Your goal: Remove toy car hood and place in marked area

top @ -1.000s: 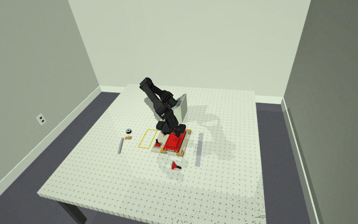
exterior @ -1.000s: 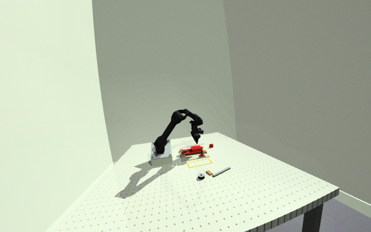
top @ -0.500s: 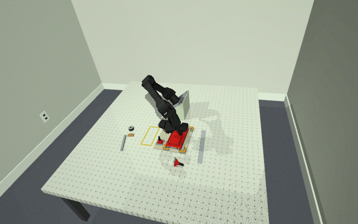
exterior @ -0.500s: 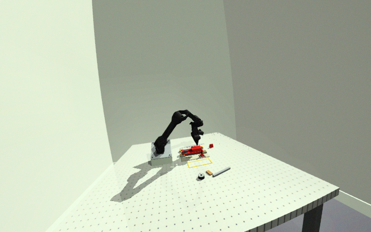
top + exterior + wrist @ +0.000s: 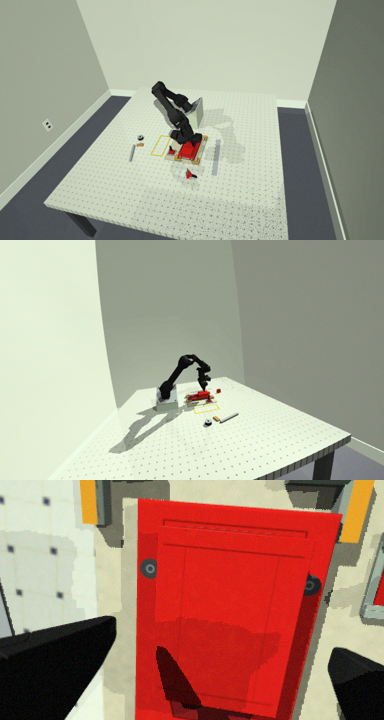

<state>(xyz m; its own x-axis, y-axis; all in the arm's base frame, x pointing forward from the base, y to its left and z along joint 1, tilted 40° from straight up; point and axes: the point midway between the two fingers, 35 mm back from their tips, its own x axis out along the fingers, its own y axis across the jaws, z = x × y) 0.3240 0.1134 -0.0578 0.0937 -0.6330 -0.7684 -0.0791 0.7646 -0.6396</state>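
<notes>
The red hood is 10 mm behind my gripper tip and 30 mm below it. The rest, counted from my gripper tip: black wheel 20 mm behind, 390 mm to the right, 60 mm below; then tan block 40 mm ahead, 360 mm to the right, 70 mm below; then grey rod 120 mm ahead, 370 mm to the right, 70 mm below.
</notes>
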